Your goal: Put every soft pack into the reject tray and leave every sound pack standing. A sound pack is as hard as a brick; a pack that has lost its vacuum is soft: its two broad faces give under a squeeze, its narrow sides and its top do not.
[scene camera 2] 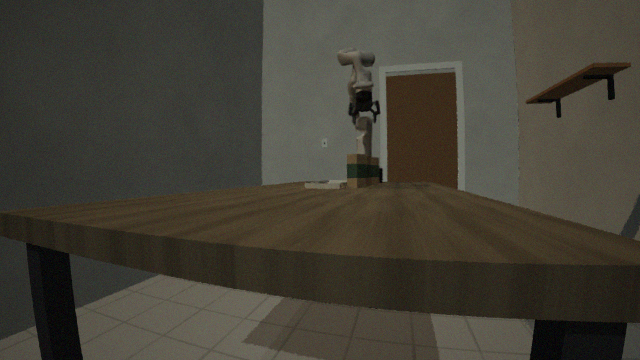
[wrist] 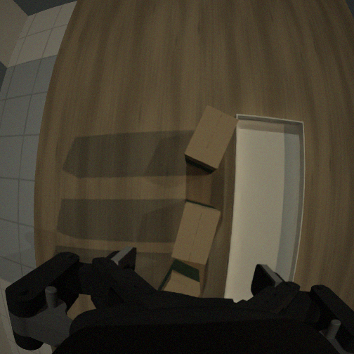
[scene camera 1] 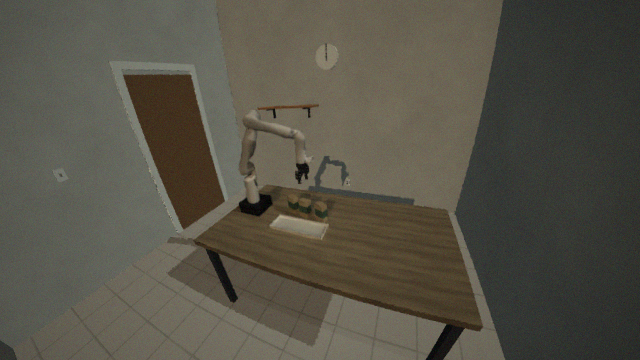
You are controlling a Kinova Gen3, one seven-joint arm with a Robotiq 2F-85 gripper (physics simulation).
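Where they show: gripper, fingertip midpoint: (scene camera 2: 364,123) (scene camera 1: 303,181); arm's base at its link origin: (scene camera 1: 254,200).
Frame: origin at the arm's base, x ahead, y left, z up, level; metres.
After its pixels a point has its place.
Three tan packs with green bands stand upright in a row beside the reject tray: the right pack (scene camera 1: 321,210) {x 0.583, y -0.101, z 0.019 m} (scene camera 2: 356,171) {x 0.614, y -0.066, z -0.022 m} (wrist: 211,137), the middle pack (scene camera 1: 304,205) {x 0.446, y -0.054, z 0.021 m} (wrist: 196,233) and the pack nearest the robot base (scene camera 1: 293,202) (wrist: 183,286). The last is partly hidden by my gripper in the wrist view. Which packs are soft cannot be seen. The white reject tray (scene camera 1: 299,226) {x 0.430, y -0.166, z -0.087 m} (scene camera 2: 325,185) {x 0.626, y -0.192, z -0.078 m} (wrist: 260,175) is empty where it shows. My gripper (scene camera 1: 302,179) {x 0.446, y -0.023, z 0.203 m} (scene camera 2: 365,121) {x 0.446, y -0.023, z 0.203 m} (wrist: 194,270) is open and empty, pointing down well above the packs.
The packs and tray are on a wooden table (scene camera 1: 390,250) {x 1.041, y -0.318, z -0.090 m} (scene camera 2: 320,225) {x 1.380, y -0.132, z -0.090 m} (wrist: 150,65). The black robot base (scene camera 1: 256,204) {x 0.047, y -0.056, z 0.000 m} is at the left, beyond the nearest pack. A wall shelf (scene camera 1: 288,107) (scene camera 2: 580,82) is mounted above and behind the table.
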